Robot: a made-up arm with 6 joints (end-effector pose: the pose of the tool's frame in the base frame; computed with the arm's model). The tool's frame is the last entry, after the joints. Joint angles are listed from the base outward.
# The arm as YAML. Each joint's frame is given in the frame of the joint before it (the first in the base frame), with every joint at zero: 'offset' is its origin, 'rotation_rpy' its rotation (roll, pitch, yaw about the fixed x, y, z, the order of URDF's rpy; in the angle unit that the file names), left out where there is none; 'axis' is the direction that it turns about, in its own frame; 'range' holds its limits. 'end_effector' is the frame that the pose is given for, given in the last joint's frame.
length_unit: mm
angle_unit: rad
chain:
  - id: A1
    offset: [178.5, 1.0, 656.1]
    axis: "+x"
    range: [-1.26, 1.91]
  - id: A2
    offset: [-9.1, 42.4, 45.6]
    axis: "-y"
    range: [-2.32, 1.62]
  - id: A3
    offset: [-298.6, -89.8, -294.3]
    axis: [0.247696, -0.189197, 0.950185]
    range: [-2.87, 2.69]
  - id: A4
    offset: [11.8, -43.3, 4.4]
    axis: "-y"
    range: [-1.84, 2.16]
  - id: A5
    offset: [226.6, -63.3, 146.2]
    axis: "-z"
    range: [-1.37, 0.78]
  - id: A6
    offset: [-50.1, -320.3, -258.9]
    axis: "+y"
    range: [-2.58, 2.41]
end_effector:
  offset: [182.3, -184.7, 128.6]
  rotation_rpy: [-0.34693, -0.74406, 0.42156]
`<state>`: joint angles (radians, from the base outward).
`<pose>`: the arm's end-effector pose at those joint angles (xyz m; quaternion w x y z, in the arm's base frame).
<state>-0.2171 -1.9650 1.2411 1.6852 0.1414 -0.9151</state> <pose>-0.1917 -0.3888 0.7008 0.6324 -0.1000 -0.6197 -0.4539</pose>
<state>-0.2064 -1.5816 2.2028 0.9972 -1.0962 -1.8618</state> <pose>0.5010 0.1876 0.5415 0.2209 -0.3897 0.6172 0.6468</pose>
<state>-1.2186 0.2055 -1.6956 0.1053 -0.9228 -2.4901</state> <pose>-0.7157 -0.3141 1.0507 0.2695 0.3897 0.6453 -0.5992</pose>
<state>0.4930 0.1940 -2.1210 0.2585 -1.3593 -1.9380</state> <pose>-0.6668 -0.4236 0.5354 0.4524 -0.3788 -0.8039 -0.0747</pose>
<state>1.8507 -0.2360 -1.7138 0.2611 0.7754 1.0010</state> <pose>-0.7524 -0.0469 0.5965 0.5277 0.2089 0.7094 -0.4179</pose>
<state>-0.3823 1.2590 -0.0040 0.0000 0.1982 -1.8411</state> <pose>0.3009 -0.7080 0.5143 0.3832 0.1250 0.9150 -0.0185</pose>
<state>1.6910 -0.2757 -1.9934 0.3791 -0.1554 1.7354</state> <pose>-0.8156 -0.2179 0.3765 0.4171 0.3952 0.8100 -0.1169</pose>
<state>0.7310 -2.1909 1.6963 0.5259 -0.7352 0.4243</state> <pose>0.3333 0.4110 0.8392 0.2176 0.9635 -0.1504 0.0421</pose>
